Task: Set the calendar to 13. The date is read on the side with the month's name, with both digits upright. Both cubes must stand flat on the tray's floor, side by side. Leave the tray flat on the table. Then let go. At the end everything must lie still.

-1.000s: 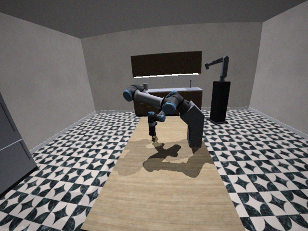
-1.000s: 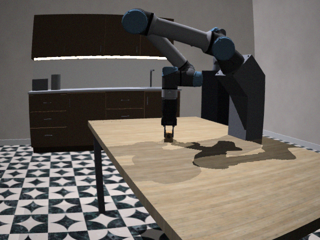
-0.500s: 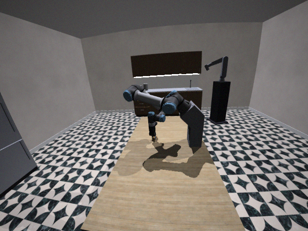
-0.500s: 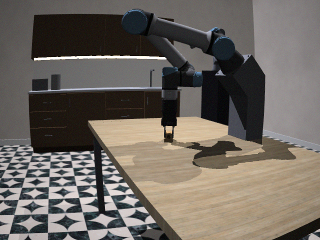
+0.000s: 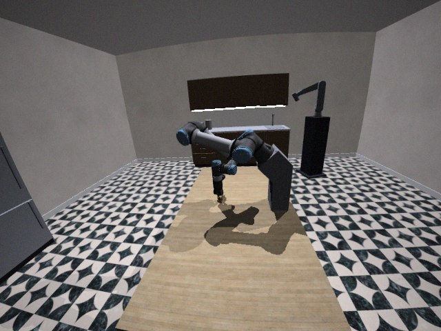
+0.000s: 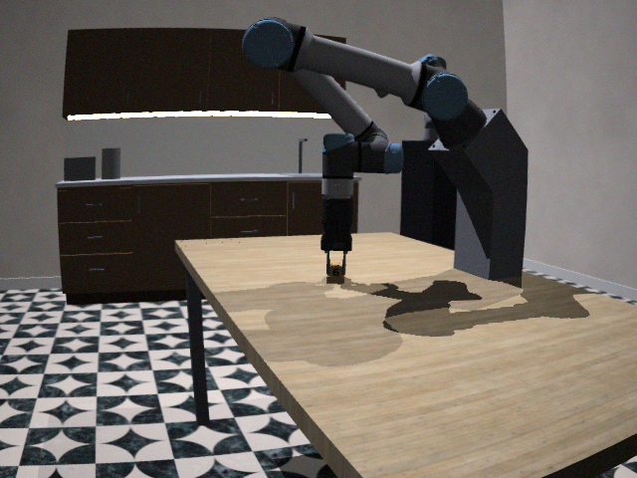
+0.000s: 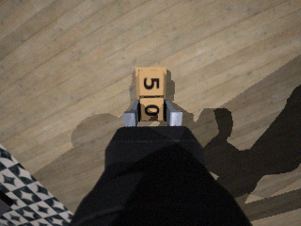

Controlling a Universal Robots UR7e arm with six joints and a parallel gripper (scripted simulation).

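Now: hand 3 cm above the wooden tray, 1 cm to the left of it and 1 cm past it.
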